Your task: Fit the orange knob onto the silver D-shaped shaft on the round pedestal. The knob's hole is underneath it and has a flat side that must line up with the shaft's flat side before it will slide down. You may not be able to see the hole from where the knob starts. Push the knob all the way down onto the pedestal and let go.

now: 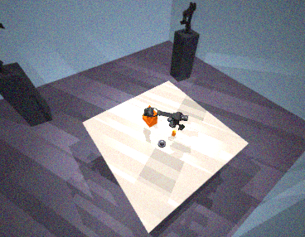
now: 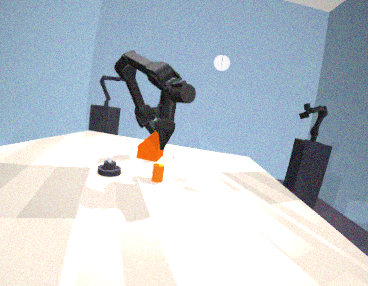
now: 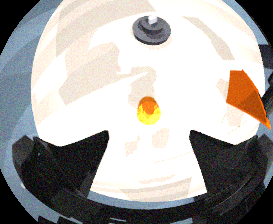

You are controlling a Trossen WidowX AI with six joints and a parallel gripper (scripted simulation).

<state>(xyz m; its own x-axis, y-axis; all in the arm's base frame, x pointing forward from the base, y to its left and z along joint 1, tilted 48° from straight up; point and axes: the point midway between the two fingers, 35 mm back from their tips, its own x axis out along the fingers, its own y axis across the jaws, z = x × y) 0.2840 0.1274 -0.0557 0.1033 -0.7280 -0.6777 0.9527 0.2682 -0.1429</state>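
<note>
My gripper tip is 80 mm above the orange knob. Also, from my gripper tip: dark round pedestal (180 mm to the right, 90 mm below, 40 mm ahead).
</note>
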